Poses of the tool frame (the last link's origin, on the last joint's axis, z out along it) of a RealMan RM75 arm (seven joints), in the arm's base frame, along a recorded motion.
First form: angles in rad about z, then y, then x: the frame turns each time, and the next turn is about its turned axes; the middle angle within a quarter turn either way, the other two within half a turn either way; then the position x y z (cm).
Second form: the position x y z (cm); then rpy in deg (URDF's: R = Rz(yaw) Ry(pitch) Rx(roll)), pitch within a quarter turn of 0, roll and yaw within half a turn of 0. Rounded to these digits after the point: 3 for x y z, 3 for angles.
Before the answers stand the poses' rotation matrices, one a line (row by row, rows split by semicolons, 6 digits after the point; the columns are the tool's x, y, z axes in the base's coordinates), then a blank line. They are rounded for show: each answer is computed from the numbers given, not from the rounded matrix.
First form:
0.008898 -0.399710 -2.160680 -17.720 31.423 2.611
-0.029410 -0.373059 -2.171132 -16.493 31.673 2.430
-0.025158 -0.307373 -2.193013 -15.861 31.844 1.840
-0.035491 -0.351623 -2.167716 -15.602 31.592 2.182
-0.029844 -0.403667 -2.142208 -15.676 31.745 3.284
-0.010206 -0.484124 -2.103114 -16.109 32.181 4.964
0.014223 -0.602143 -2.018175 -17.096 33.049 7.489
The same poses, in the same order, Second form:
0.921137 0.328324 0.209068; 0.008196 -0.553365 0.832899; 0.389151 -0.765500 -0.512416
0.930814 0.283996 0.230069; -0.027383 -0.573519 0.818735; 0.364466 -0.768390 -0.526063
0.952830 0.231114 0.196726; -0.023976 -0.588838 0.807895; 0.302556 -0.774504 -0.555521
0.938224 0.264737 0.222824; -0.033312 -0.571851 0.819681; 0.344422 -0.776467 -0.527706
0.919217 0.314109 0.237435; -0.027441 -0.550438 0.834425; 0.392793 -0.773533 -0.497353
0.885037 0.395832 0.245003; -0.009033 -0.511598 0.859177; 0.465433 -0.762617 -0.449208
0.824040 0.516767 0.232183; 0.011721 -0.425297 0.904978; 0.566410 -0.743017 -0.356519

-17.720 31.423 2.611 -123.798 -22.902 0.510
-16.493 31.673 2.430 -124.397 -21.375 -1.685
-15.861 31.844 1.840 -125.650 -17.611 -1.441
-15.602 31.592 2.182 -124.201 -20.147 -2.033
-15.676 31.745 3.284 -122.739 -23.128 -1.710
-16.109 32.181 4.964 -120.500 -27.738 -0.585
-17.096 33.049 7.489 -115.633 -34.500 0.815

